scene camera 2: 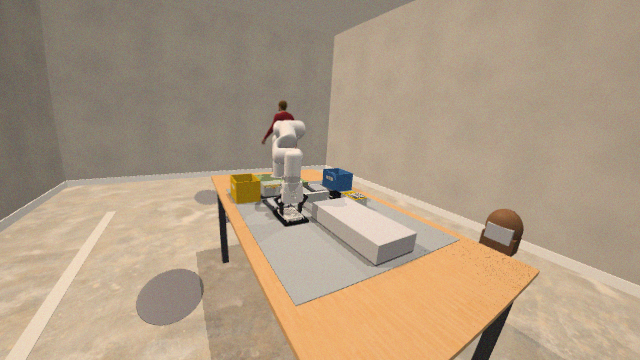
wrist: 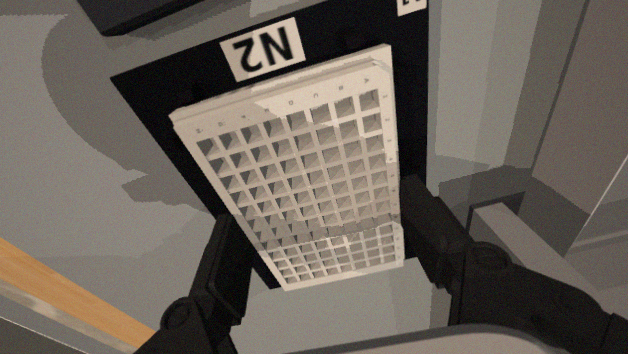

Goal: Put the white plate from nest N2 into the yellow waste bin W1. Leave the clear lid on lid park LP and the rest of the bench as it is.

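Frame: origin at the arm's base, x ahead, y left, z up, level; metres.
Where they show: gripper, fingertip midpoint: (scene camera 2: 290, 213) (wrist: 320, 213); arm's base, link origin: (scene camera 2: 279, 176).
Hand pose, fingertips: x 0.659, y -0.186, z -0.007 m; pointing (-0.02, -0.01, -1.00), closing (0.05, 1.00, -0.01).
Note:
Each offset is from my fingertips to the top centre of the thing. Level surfaces: height alone.
The white plate @(0.003 m back, 0.000 m left, 0.005 m up) (scene camera 2: 291, 214) (wrist: 305, 165), with its grid of square wells, lies in the black nest N2 @(0.003 m back, 0.001 m right, 0.001 m down) (scene camera 2: 296, 223) (wrist: 157, 90). My gripper (scene camera 2: 292, 209) (wrist: 320, 213) points down around the plate's near part, one dark finger along each long side. The fingers stand wide and look shut on the plate, close against its edges; the contact itself is hard to see. The yellow waste bin W1 @(0.360 m back, 0.135 m right, 0.097 m up) (scene camera 2: 245, 189) stands at the left table edge, behind the gripper in the scene view. I cannot make out the clear lid or lid park LP.
A long white box (scene camera 2: 367, 225) lies on the grey mat @(0.023 m down) (scene camera 2: 300, 270) to the right of the nest. A blue bin @(0.364 m back, 0.511 m left, 0.097 m up) (scene camera 2: 337, 180) and a small yellow-edged tray @(0.004 m back, 0.378 m left, 0.054 m up) (scene camera 2: 356, 196) stand farther back at the right. A person in red (scene camera 2: 283, 116) is behind the arm.

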